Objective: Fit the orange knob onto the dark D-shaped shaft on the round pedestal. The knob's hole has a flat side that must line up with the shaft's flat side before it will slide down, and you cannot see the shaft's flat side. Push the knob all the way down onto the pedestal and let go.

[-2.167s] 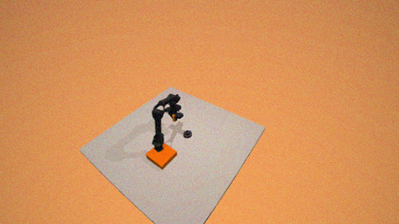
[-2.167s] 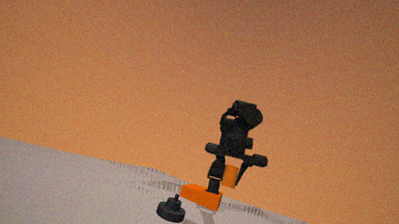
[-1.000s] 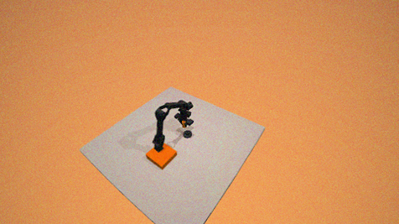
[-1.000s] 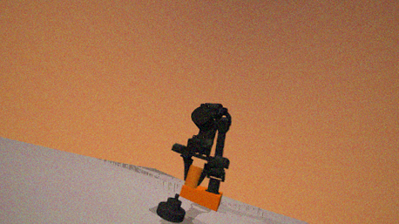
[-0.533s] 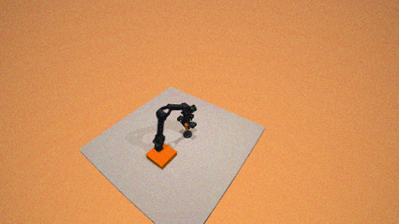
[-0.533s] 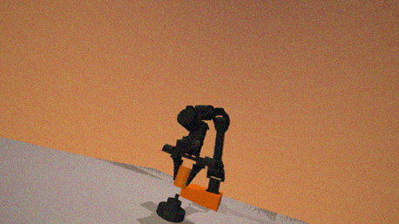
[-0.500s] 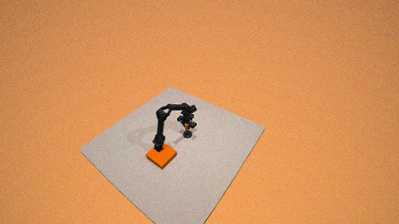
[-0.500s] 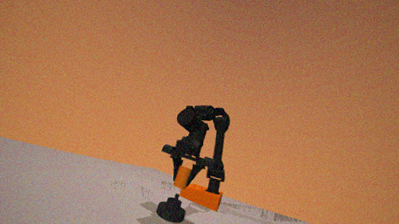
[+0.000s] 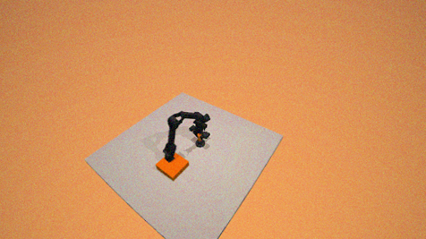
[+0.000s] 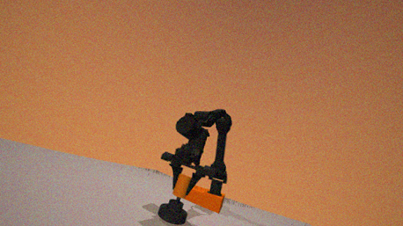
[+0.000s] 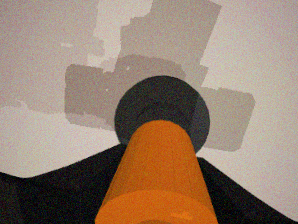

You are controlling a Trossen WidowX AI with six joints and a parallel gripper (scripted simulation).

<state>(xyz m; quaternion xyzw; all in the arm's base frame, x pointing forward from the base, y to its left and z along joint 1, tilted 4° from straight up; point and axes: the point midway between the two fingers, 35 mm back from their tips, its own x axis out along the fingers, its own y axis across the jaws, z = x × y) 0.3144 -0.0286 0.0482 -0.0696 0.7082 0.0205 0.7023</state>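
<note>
The orange knob lies 2 cm above my gripper tip. From my gripper tip the other things lie so: round pedestal: 4 cm below.
</note>
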